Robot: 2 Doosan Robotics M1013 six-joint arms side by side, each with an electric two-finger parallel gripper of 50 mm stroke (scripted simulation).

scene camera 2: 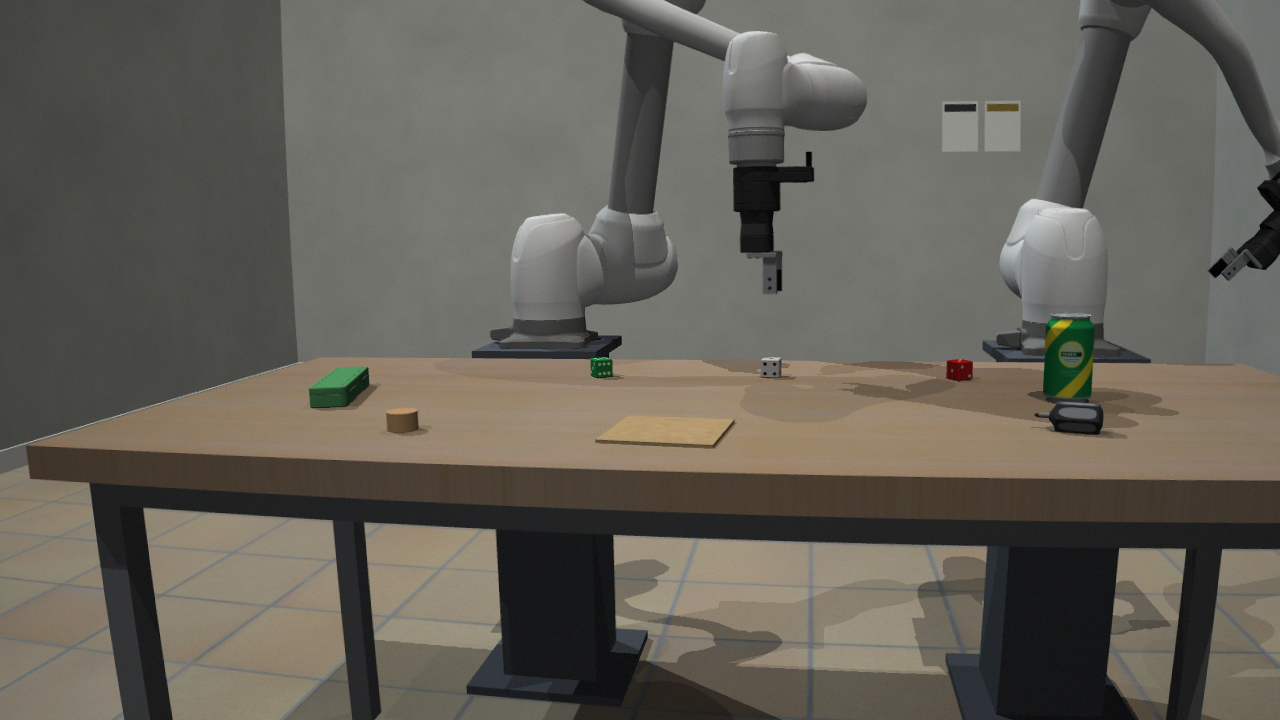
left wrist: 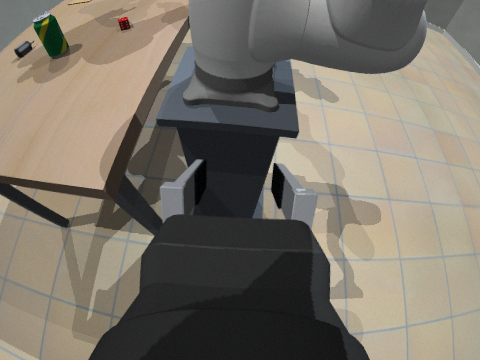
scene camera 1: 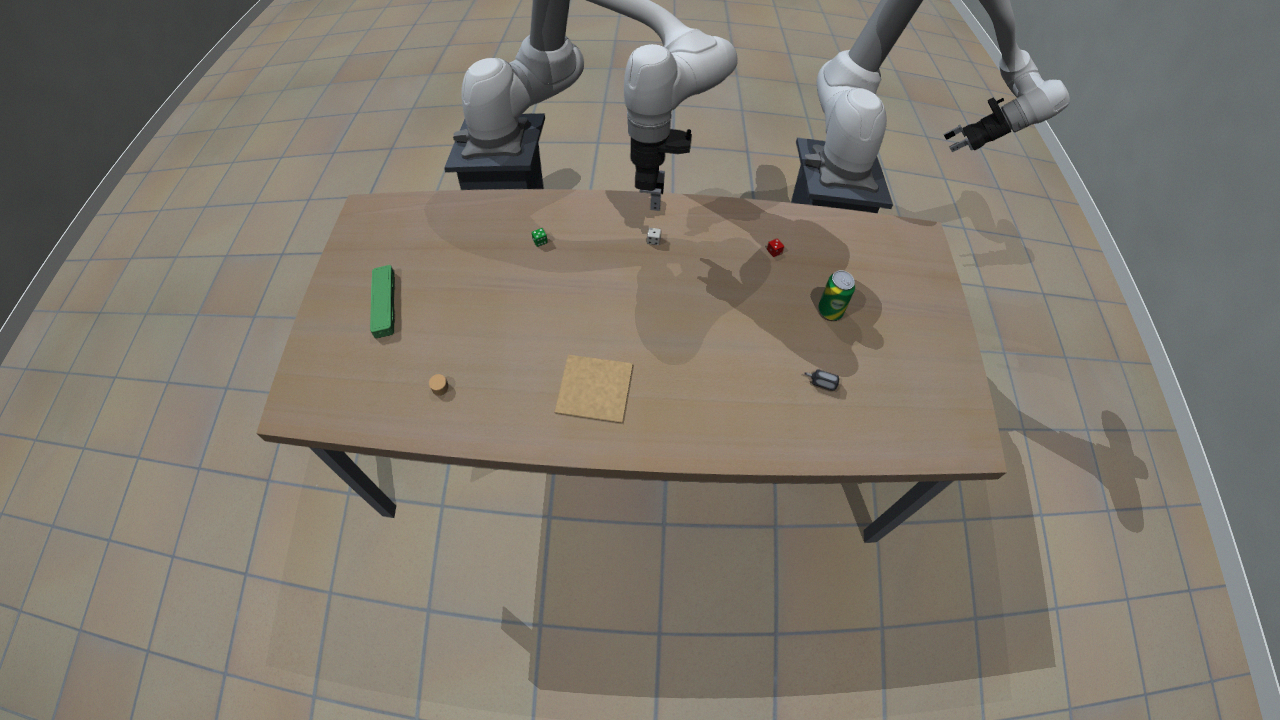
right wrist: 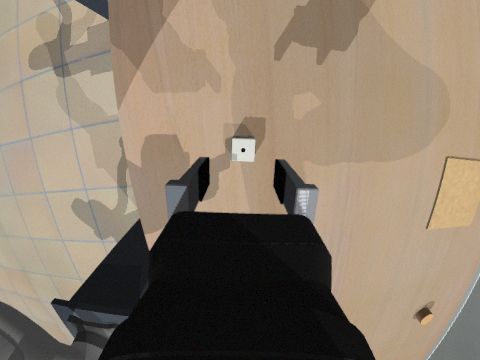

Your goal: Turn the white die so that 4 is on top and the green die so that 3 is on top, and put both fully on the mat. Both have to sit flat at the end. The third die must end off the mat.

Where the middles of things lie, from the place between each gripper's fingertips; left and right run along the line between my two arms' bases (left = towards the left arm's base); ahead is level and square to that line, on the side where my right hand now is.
Right now my right hand (scene camera 2: 772, 292) is 430 mm short of the tan mat (scene camera 1: 593, 388), 90 mm to the left of it and 150 mm above it. Round my right hand: can (scene camera 2: 1069, 341) 160 mm ahead, 430 mm to the left, 90 mm below; then wooden disc (scene camera 2: 401, 420) 460 mm ahead, 430 mm to the right, 140 mm below; then dark grey object (scene camera 2: 1087, 418) 360 mm ahead, 390 mm to the left, 140 mm below.
Now: the can 590 mm ahead of my left hand (scene camera 2: 1218, 275), 430 mm to the right of it and 100 mm below it. From my left hand the other things lie so: tan mat (950 mm to the right, 850 mm ahead, 160 mm below); then dark grey object (790 mm ahead, 470 mm to the right, 140 mm below).
